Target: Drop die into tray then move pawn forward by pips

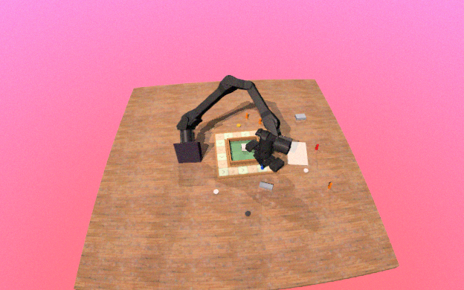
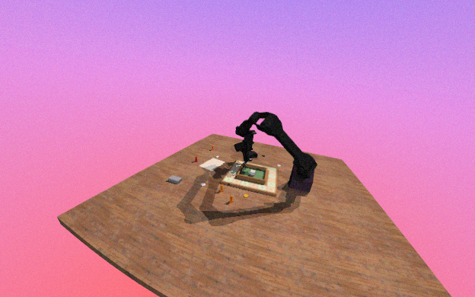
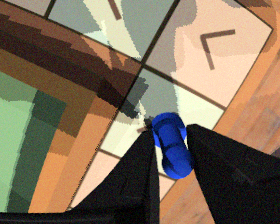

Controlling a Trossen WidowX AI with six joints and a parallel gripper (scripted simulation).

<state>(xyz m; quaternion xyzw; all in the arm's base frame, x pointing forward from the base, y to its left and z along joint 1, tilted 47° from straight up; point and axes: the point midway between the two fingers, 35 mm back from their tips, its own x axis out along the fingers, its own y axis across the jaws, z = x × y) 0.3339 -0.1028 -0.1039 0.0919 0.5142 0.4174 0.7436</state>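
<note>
Right now my gripper tip is 100 mm to the left of the grey block, 20 mm above it and 10 mm past it. Also, from my gripper tip: white card: 200 mm ahead, 70 mm to the left, 20 mm below; then die: 130 mm to the left, 60 mm behind; then blue pawn: right at my gripper tip.
</note>
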